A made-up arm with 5 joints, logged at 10 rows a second.
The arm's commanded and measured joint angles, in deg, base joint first. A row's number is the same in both.
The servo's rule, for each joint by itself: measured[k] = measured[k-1] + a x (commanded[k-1-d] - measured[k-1]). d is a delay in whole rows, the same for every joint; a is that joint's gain. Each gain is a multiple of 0.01, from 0.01 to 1. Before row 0 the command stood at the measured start. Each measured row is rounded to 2 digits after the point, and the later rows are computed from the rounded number. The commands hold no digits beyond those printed.
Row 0, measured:
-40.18 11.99 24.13 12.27 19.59
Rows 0 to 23, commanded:
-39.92 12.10 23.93 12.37 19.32
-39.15 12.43 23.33 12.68 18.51
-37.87 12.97 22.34 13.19 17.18
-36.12 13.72 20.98 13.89 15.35
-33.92 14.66 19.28 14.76 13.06
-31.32 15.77 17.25 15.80 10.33
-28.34 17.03 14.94 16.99 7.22
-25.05 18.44 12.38 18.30 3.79
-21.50 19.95 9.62 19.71 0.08
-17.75 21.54 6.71 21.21 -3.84
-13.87 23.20 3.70 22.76 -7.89
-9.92 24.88 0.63 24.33 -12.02
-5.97 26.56 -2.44 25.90 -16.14
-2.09 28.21 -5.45 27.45 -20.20
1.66 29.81 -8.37 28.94 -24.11
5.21 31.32 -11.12 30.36 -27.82
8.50 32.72 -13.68 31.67 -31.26
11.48 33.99 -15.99 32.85 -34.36
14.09 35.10 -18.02 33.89 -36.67
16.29 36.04 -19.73 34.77 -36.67
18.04 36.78 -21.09 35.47 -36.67
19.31 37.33 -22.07 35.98 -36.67
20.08 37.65 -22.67 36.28 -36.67
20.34 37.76 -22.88 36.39 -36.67
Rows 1 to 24, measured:
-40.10 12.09 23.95 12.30 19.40
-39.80 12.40 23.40 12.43 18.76
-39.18 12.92 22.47 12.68 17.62
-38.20 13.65 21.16 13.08 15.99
-36.83 14.57 19.51 13.63 13.88
-35.07 15.66 17.52 14.35 11.32
-32.92 16.91 15.25 15.22 8.37
-30.40 18.30 12.72 16.24 5.07
-27.55 19.80 9.99 17.39 1.48
-24.41 21.38 7.10 18.65 -2.35
-21.04 23.04 4.11 20.01 -6.34
-17.48 24.71 1.05 21.44 -10.43
-13.80 26.39 -2.02 22.91 -14.54
-10.05 28.05 -5.04 24.41 -18.62
-6.30 29.65 -7.97 25.90 -22.57
-2.62 31.17 -10.74 27.37 -26.35
0.94 32.58 -13.33 28.79 -29.89
4.31 33.86 -15.67 30.13 -33.11
7.44 34.99 -17.74 31.37 -35.67
10.27 35.95 -19.49 32.49 -36.39
12.76 36.71 -20.90 33.47 -36.59
14.86 37.27 -21.93 34.30 -36.65
16.53 37.62 -22.58 34.95 -36.66
17.75 37.75 -22.84 35.43 -36.67
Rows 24 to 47, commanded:
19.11 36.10 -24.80 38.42 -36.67
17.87 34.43 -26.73 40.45 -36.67
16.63 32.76 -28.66 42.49 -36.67
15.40 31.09 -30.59 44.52 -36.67
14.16 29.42 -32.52 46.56 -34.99
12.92 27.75 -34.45 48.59 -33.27
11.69 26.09 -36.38 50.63 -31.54
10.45 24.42 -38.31 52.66 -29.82
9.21 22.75 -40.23 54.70 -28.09
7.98 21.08 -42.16 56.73 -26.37
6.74 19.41 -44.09 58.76 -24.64
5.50 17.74 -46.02 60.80 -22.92
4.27 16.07 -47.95 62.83 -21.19
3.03 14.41 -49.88 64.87 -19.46
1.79 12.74 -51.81 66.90 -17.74
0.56 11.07 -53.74 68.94 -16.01
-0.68 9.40 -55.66 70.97 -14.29
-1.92 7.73 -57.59 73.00 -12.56
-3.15 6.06 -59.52 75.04 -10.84
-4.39 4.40 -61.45 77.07 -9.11
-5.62 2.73 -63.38 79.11 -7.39
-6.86 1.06 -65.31 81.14 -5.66
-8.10 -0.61 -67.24 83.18 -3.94
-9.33 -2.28 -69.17 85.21 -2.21
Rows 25 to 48, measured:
18.19 36.25 -24.56 36.42 -36.67
18.09 34.59 -26.47 37.75 -36.67
17.62 32.92 -28.40 39.31 -36.67
16.91 31.25 -30.33 41.03 -36.67
16.03 29.58 -32.26 42.85 -35.46
15.03 27.91 -34.19 44.74 -33.88
13.96 26.25 -36.12 46.68 -32.20
12.84 24.58 -38.05 48.65 -30.49
11.68 22.91 -39.97 50.65 -28.76
10.50 21.24 -41.90 52.66 -27.04
9.30 19.57 -43.83 54.67 -25.31
8.08 17.90 -45.76 56.69 -23.59
6.86 16.23 -47.69 58.72 -21.86
5.63 14.57 -49.62 60.75 -20.13
4.40 12.90 -51.55 62.78 -18.41
3.17 11.23 -53.48 64.81 -16.68
1.94 9.56 -55.40 66.84 -14.96
0.70 7.89 -57.33 68.87 -13.23
-0.53 6.22 -59.26 70.91 -11.51
-1.77 4.56 -61.19 72.94 -9.78
-3.00 2.89 -63.12 74.98 -8.06
-4.24 1.22 -65.05 77.01 -6.33
-5.48 -0.45 -66.98 79.05 -4.61
-6.71 -2.12 -68.91 81.08 -2.88

